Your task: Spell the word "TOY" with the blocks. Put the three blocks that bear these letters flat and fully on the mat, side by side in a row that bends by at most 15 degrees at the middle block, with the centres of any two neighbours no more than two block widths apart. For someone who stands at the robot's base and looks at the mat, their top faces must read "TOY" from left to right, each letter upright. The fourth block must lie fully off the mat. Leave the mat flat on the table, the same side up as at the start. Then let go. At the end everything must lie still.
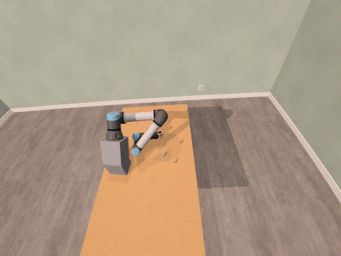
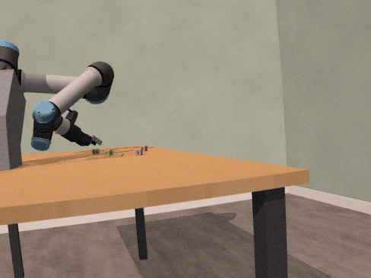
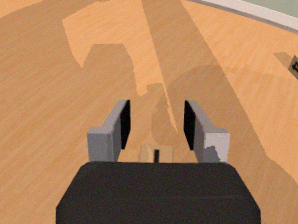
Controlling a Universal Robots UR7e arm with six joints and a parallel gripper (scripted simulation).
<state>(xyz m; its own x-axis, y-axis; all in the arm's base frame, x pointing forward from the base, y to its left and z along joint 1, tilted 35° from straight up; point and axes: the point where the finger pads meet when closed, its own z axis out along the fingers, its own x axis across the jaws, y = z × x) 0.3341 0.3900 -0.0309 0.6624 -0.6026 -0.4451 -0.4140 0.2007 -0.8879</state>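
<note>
Right now the T block is 5 cm below my hand. From my hand the other things lie so: O block 7 cm ahead, 24 cm to the right, 4 cm below; Y block 19 cm ahead, 29 cm to the right, 5 cm below; tan mat 5 cm ahead, 23 cm to the right, 6 cm below.
</note>
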